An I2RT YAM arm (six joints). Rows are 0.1 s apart.
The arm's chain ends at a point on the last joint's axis. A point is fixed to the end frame.
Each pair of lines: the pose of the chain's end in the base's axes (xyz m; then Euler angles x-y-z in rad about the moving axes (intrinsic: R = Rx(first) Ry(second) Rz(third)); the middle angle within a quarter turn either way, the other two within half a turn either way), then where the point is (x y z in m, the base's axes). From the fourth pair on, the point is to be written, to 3 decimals.
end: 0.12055, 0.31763, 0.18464, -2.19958, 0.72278, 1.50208
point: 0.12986 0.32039 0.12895
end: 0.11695, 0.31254, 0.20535, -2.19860, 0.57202, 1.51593
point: 0.12040 0.31656 0.14907
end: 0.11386, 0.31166, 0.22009, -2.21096, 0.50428, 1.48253
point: 0.11611 0.31423 0.16367
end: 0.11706, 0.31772, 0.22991, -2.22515, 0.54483, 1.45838
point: 0.122 0.319 0.174
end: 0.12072, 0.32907, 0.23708, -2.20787, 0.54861, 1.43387
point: 0.126 0.330 0.181
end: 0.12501, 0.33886, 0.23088, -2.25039, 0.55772, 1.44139
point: 0.131 0.338 0.175
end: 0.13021, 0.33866, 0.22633, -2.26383, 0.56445, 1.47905
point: 0.135 0.338 0.170
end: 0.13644, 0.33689, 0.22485, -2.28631, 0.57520, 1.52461
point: 0.140 0.336 0.168
